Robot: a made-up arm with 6 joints. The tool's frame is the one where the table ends. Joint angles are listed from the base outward.
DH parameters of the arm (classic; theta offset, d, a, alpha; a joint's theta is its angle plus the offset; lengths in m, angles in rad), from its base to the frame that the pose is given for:
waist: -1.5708 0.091 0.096 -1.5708
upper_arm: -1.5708 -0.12 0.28 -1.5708
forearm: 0 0.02 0.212 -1.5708
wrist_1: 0 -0.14 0.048 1.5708
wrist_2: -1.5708 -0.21 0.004 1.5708
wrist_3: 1.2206 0 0.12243 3.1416
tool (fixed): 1.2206 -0.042 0 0
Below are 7 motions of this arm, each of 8 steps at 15 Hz.
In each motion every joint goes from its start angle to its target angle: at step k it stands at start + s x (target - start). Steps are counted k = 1, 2, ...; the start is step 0. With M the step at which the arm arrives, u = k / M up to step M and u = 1 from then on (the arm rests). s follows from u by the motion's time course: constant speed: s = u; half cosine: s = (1 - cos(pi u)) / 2; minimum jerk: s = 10 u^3 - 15 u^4 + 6 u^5.
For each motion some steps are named. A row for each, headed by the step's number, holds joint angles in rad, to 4 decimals.
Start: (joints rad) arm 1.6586 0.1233 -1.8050 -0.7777 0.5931 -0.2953
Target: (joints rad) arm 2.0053 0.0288 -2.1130 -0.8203 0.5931 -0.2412
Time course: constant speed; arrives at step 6
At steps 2, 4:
2: 1.7742 0.0918 -1.9077 -0.7919 0.5931 -0.2773
4: 1.8897 0.0603 -2.0103 -0.8061 0.5931 -0.2592

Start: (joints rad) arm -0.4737 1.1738 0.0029 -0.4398 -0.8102 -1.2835
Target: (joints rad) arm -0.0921 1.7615 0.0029 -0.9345 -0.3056 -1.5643
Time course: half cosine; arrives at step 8
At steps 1, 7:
1: -0.4592 1.1962 0.0029 -0.4586 -0.7910 -1.2942
7: -0.1066 1.7391 0.0029 -0.9157 -0.3248 -1.5536

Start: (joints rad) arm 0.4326 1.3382 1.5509 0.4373 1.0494 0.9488
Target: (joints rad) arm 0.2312 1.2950 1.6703 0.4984 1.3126 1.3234
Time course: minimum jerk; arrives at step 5
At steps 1, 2, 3, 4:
1: 0.4209 1.3357 1.5578 0.4408 1.0646 0.9705
2: 0.3687 1.3245 1.5888 0.4567 1.1330 1.0677
3: 0.2951 1.3087 1.6324 0.4790 1.2290 1.2045
4: 0.2429 1.2975 1.6634 0.4949 1.2974 1.3017

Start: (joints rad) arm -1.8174 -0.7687 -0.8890 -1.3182 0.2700 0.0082
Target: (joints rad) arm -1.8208 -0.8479 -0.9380 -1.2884 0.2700 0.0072
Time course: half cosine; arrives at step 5
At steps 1, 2, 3, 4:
1: -1.8177 -0.7763 -0.8937 -1.3154 0.2700 0.0081
2: -1.8186 -0.7961 -0.9059 -1.3079 0.2700 0.0079
3: -1.8196 -0.8205 -0.9211 -1.2987 0.2700 0.0075
4: -1.8205 -0.8403 -0.9333 -1.2912 0.2700 0.0073

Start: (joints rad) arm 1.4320 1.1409 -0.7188 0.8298 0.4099 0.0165
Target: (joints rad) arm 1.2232 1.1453 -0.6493 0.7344 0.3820 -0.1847
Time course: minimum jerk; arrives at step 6
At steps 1, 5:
1: 1.4246 1.1411 -0.7163 0.8264 0.4089 0.0094
5: 1.2306 1.1451 -0.6518 0.7378 0.3830 -0.1776

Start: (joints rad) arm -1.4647 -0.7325 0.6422 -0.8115 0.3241 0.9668
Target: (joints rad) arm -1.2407 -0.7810 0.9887 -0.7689 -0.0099 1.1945
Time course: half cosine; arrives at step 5
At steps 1, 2, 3, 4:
1: -1.4433 -0.7371 0.6753 -0.8074 0.2922 0.9885
2: -1.3873 -0.7493 0.7619 -0.7968 0.2087 1.0455
3: -1.3181 -0.7642 0.8690 -0.7836 0.1055 1.1158
4: -1.2621 -0.7764 0.9556 -0.7730 0.0220 1.1728

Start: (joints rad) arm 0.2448 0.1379 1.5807 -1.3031 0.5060 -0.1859
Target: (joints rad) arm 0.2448 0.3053 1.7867 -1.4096 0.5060 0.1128
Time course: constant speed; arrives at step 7
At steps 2, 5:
2: 0.2448 0.1857 1.6396 -1.3335 0.5060 -0.1006
5: 0.2448 0.2575 1.7278 -1.3792 0.5060 0.0275

